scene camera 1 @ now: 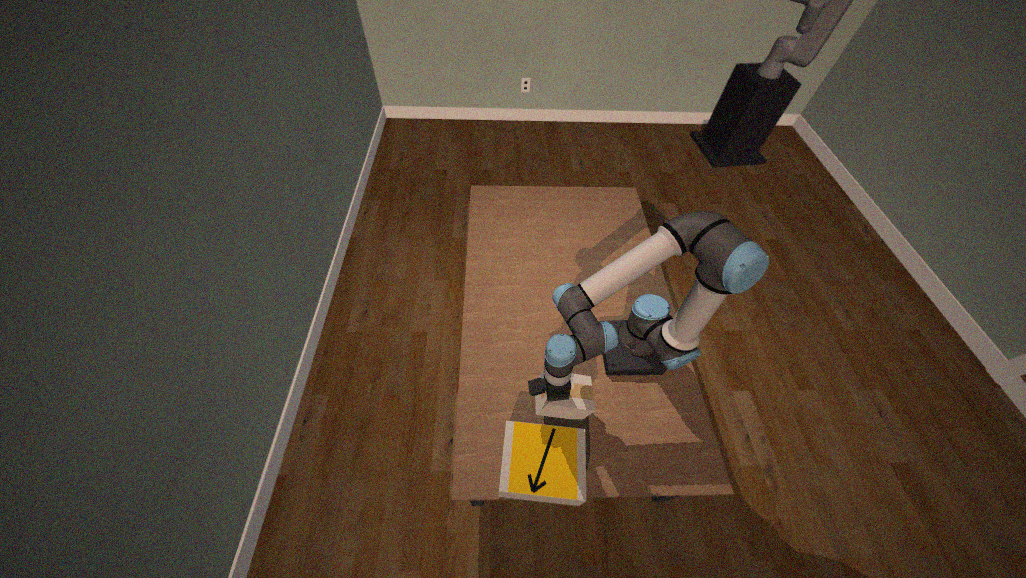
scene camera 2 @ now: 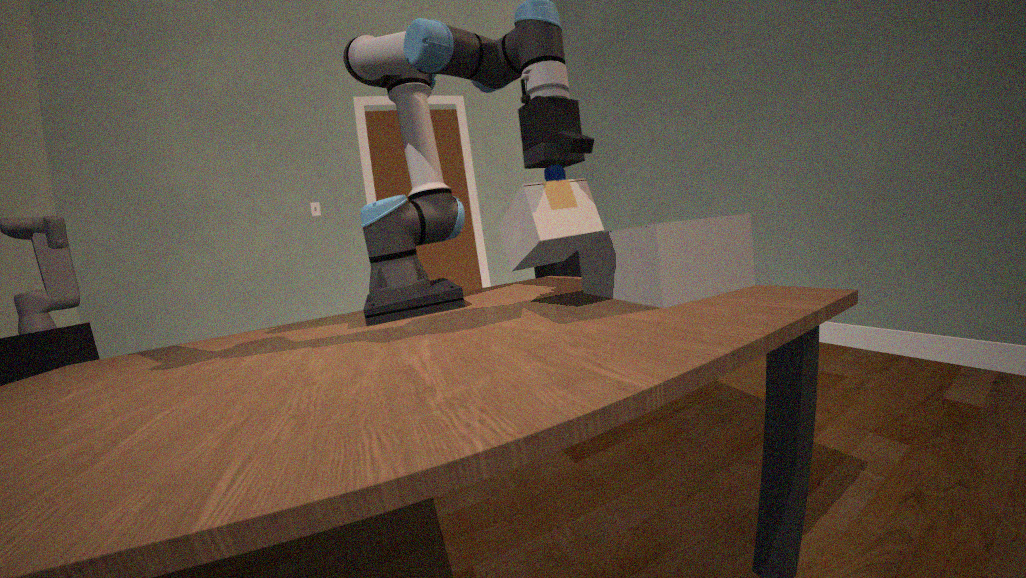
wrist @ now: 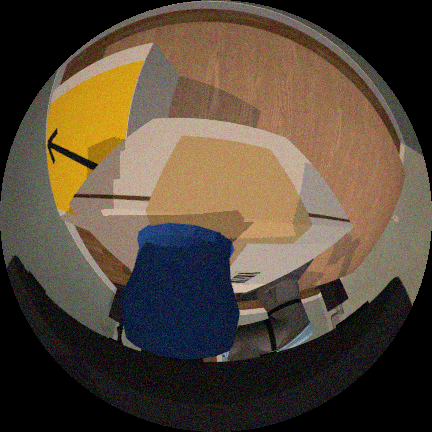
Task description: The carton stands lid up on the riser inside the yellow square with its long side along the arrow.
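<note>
My suction cup, blue, is on and holds the carton at its taped top. The white carton hangs above the table, tilted in scene camera 2. Its tan tape and dark seam face the cup. It is off the arrow's tail end of the white riser. The yellow square on the riser's top bears a black arrow. In the wrist view the seam and arrow run at different angles. The cup hides part of the carton there.
The riser stands near one end of the wooden table. The arm's dark base stands on the table beside the carton. A second grey arm on a black pedestal stands away from the table.
</note>
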